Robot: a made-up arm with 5 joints.
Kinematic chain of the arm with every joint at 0, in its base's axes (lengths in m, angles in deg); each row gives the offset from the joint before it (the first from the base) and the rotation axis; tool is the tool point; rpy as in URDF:
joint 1: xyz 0 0 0.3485 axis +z
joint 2: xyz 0 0 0 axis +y
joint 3: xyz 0.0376 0 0.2 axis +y
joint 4: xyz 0.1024 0 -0.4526 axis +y
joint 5: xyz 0.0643 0 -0.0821 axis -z
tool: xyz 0 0 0 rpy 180 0 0
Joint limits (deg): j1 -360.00..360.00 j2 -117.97..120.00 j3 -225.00..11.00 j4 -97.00..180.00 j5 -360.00..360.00
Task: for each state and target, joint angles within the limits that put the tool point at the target. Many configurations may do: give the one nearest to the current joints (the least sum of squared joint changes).
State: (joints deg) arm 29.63 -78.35 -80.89 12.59 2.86
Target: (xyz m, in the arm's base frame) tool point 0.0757 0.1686 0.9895
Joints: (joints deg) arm 65.82 -47.11 -85.56 14.75 2.86
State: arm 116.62 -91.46 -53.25 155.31 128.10
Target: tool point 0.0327 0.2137 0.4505
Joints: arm 81.30 -76.76 -14.48 156.73 128.10
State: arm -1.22 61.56 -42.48 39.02 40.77
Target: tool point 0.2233 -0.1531 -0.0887
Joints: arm -34.44 43.83 -44.58 40.59 40.77
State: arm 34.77 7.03 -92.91 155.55 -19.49
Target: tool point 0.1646 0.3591 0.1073
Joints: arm 65.37 44.44 -76.69 143.84 -19.49
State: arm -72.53 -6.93 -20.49 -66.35 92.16
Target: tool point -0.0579 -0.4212 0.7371
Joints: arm -97.83 -20.43 -67.23 -52.44 92.16
